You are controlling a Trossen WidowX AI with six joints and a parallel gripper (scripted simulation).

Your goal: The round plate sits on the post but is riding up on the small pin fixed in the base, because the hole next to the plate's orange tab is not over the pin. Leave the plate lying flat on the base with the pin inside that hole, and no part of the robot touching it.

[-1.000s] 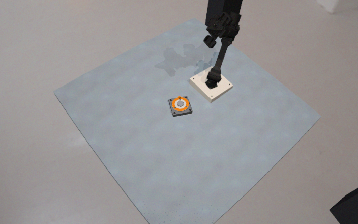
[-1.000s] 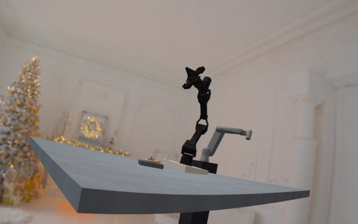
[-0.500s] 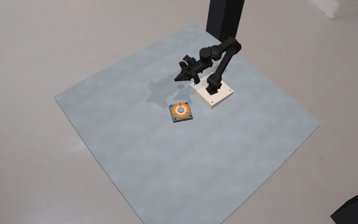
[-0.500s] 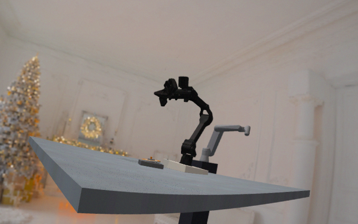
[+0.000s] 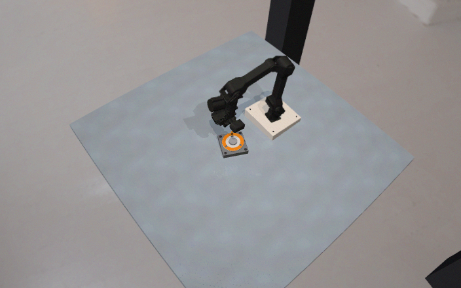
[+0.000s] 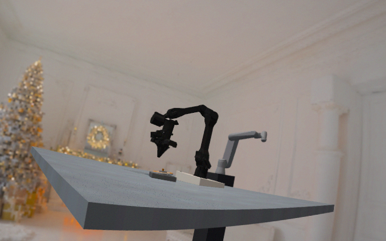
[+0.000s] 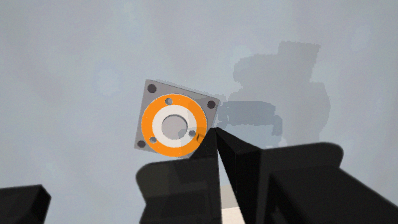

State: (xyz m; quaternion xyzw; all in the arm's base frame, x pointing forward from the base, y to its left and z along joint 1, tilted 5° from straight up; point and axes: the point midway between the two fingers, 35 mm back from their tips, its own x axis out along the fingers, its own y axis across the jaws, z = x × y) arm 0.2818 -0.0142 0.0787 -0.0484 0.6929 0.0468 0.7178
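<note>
Now: the round orange plate 3 cm behind my gripper tip, 3 cm to the left of it and 7 cm below it. Also, from my gripper tip: dark grey base (2 cm behind, 5 cm to the left, 8 cm below).
</note>
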